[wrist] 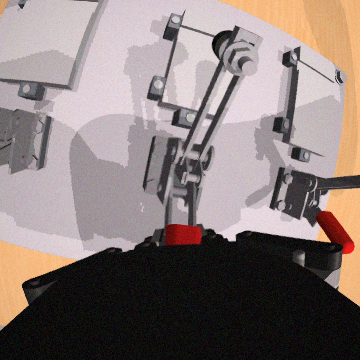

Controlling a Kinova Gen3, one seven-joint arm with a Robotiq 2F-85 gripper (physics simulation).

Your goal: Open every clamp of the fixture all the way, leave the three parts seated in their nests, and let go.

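Frame: origin at the arm's base, x right, y ahead, z up, level; millimetres.
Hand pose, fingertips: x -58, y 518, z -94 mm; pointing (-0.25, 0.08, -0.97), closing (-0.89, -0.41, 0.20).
Things, the pixels of their top centre, and the offset from my fingertips. "spot": a spot on its surface instead. Level surfaces: height alone.
- middle clamp's red handle, centre of its top: [189, 273] dy -11, dx +16, dz +69 mm
- middle part, centre of its top: [204, 58] dy -122, dx +26, dz +15 mm
- right clamp, a spot on its surface: [298, 192] spot: dy -59, dx -80, dz +14 mm
- right part, centre of its top: [316, 100] dy -142, dx -83, dz +5 mm
- left clamp, a spot on its surface: [27, 140] spot: dy -40, dx +119, dz +8 mm
- left part, centre of its top: [45, 25] dy -117, dx +136, dz +10 mm
- pale fixture plate, centre of its top: [180, 123] dy -79, dx +22, dz -11 mm
- block, centre of its top: [190, 117] dy -82, dx +22, dz +13 mm
- wooden table, height of its surface: dz -26 mm
My gripper [179, 239] is at the lower middle, its fingers closed in on both sides of the middle clamp's red handle [183, 234]. The middle clamp's arm [212, 107] slants up and right, with its spindle [241, 58] in front of the middle part [197, 60]; whether it touches the part cannot be told. The right clamp [298, 192] has its arm [342, 182] pointing right, away from the right part [315, 117], and its red handle [335, 232] slanting down right. The left clamp [27, 140] is cut off by the view's edge. The left part [42, 35] lies at upper left.
The pale fixture plate [110, 150] bears small dark stop blocks around the parts, such as the block [186, 117] below the middle part. The right clamp's handle stands close to the gripper's right side. The wooden table [335, 25] surrounds the plate.
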